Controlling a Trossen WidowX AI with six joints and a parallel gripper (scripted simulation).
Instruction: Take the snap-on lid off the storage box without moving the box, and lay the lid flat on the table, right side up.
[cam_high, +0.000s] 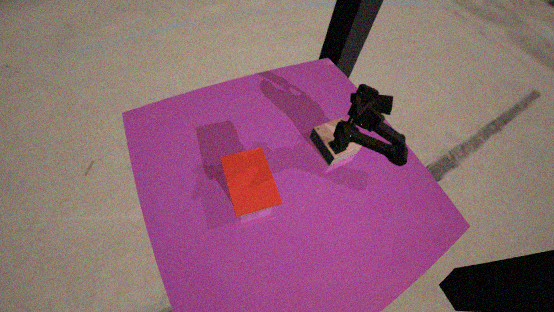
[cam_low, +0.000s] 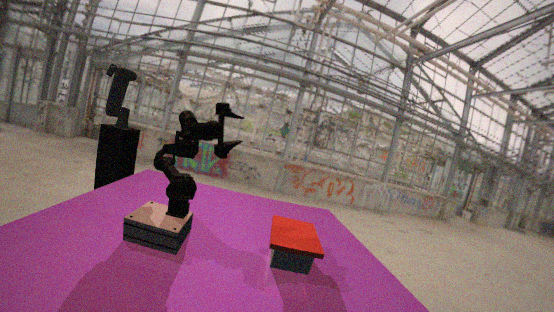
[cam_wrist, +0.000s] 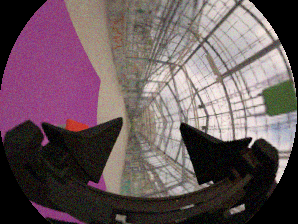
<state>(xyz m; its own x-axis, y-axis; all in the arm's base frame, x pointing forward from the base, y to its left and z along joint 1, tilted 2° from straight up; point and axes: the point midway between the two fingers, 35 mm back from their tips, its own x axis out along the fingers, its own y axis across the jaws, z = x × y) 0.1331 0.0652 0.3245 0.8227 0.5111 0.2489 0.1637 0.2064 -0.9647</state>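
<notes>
Right now my gripper tip is 31 cm above the lid, 26 cm short of it and 10 cm to the left of it. The rest, counted from my gripper tip: storage box (36 cm below, 26 cm ahead, 10 cm to the right).
</notes>
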